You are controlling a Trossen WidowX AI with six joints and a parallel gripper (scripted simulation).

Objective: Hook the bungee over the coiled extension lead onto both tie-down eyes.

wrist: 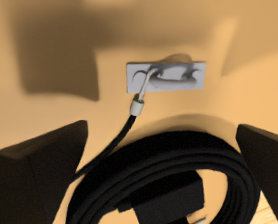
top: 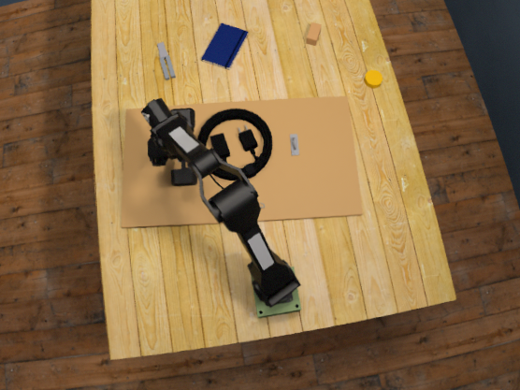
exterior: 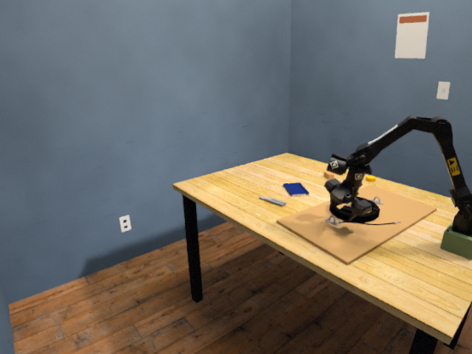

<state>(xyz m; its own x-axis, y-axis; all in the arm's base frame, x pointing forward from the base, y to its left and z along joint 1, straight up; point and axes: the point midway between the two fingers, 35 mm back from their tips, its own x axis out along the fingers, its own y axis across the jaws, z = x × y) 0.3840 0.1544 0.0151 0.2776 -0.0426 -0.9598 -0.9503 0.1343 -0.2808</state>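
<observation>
The black coiled extension lead lies 12 cm to the right of my hand, 5 cm below it and 1 cm ahead of it. The rest, counted from my hand: tan block 41 cm to the right, 32 cm ahead, 7 cm below; then board 13 cm to the right, 8 cm below, 2 cm behind; then yellow disc 55 cm to the right, 15 cm ahead, 7 cm below.
</observation>
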